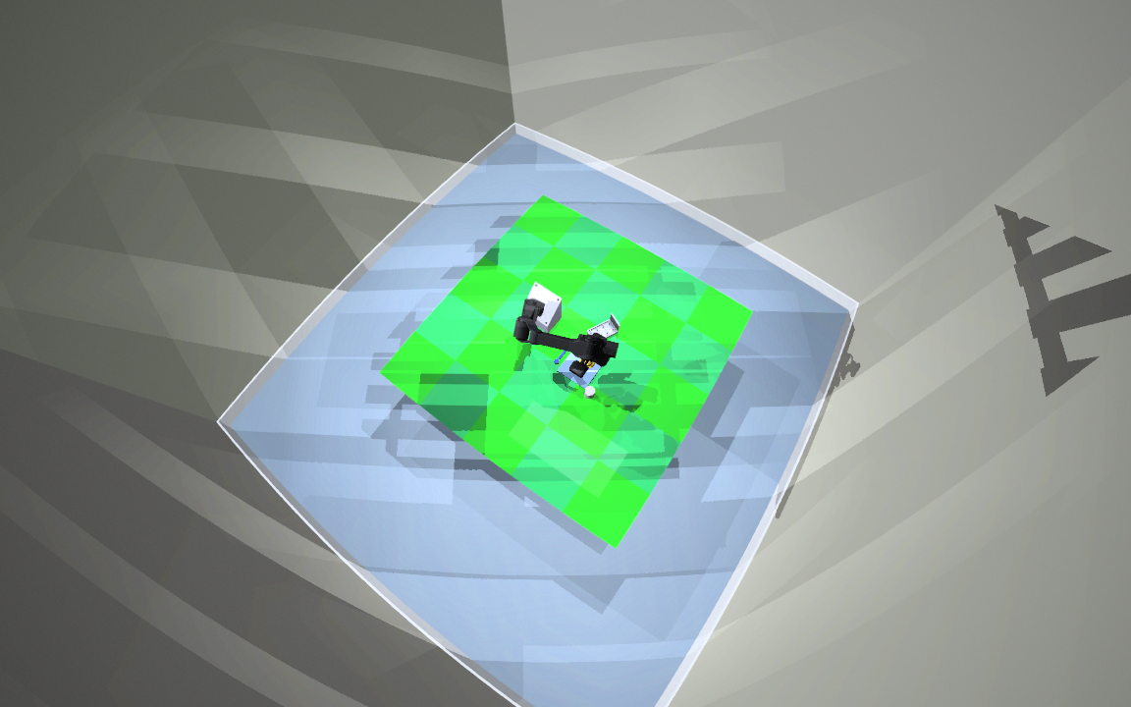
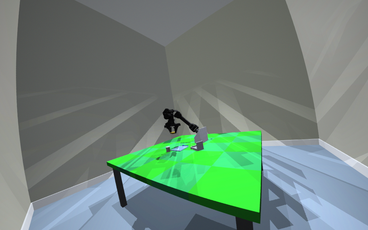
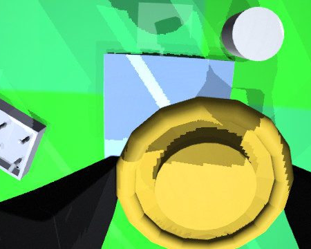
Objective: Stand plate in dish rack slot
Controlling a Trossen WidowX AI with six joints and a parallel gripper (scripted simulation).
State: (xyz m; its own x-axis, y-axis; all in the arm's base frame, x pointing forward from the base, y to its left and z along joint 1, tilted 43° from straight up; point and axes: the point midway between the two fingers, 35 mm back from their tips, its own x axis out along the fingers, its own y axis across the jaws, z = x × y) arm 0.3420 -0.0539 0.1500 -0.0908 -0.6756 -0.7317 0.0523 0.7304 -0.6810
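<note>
Now: the grey dish rack 40 mm behind my gripper tip, 230 mm to the left of it and 150 mm below it. Also, from my gripper tip: blue mat: 40 mm behind, 20 mm to the left, 170 mm below; yellow plate: 10 mm above; white cup: 60 mm ahead, 60 mm to the right, 150 mm below.
</note>
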